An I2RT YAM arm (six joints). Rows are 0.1 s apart.
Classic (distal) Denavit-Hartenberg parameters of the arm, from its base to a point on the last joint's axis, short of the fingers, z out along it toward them. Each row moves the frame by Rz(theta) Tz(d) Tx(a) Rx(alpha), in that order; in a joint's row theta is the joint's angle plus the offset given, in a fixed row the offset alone. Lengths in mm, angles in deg.
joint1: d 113.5, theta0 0, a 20, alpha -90
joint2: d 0, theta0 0, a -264, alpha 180
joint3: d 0, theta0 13.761, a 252.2, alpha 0
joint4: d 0, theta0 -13.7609, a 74, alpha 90
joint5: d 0, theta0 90, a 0, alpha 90
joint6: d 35.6, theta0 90, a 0, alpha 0
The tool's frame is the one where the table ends.
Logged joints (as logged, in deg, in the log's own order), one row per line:
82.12 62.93 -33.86 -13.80 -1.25 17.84
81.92 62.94 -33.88 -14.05 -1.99 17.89
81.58 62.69 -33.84 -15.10 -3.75 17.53
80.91 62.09 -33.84 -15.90 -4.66 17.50
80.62 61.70 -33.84 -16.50 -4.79 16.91
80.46 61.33 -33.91 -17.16 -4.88 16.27
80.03 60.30 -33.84 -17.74 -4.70 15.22
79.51 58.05 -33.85 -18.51 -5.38 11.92
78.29 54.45 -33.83 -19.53 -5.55 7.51
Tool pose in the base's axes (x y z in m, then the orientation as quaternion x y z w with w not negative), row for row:
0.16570 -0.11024 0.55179 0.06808 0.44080 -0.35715 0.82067
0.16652 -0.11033 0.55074 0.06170 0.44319 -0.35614 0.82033
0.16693 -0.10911 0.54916 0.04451 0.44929 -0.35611 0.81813
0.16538 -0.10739 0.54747 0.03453 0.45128 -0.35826 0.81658
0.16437 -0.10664 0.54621 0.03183 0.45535 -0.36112 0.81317
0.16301 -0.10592 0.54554 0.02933 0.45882 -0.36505 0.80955
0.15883 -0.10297 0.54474 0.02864 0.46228 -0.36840 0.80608
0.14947 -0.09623 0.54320 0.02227 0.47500 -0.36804 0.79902
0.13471 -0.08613 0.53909 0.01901 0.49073 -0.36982 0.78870
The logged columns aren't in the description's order. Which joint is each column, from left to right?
Columns, left to right: joint3, joint2, joint1, joint6, joint5, joint4.
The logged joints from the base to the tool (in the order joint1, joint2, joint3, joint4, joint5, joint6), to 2 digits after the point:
-33.86 62.93 82.12 17.84 -1.25 -13.80
-33.88 62.94 81.92 17.89 -1.99 -14.05
-33.84 62.69 81.58 17.53 -3.75 -15.10
-33.84 62.09 80.91 17.50 -4.66 -15.90
-33.84 61.70 80.62 16.91 -4.79 -16.50
-33.91 61.33 80.46 16.27 -4.88 -17.16
-33.84 60.30 80.03 15.22 -4.70 -17.74
-33.85 58.05 79.51 11.92 -5.38 -18.51
-33.83 54.45 78.29 7.51 -5.55 -19.53

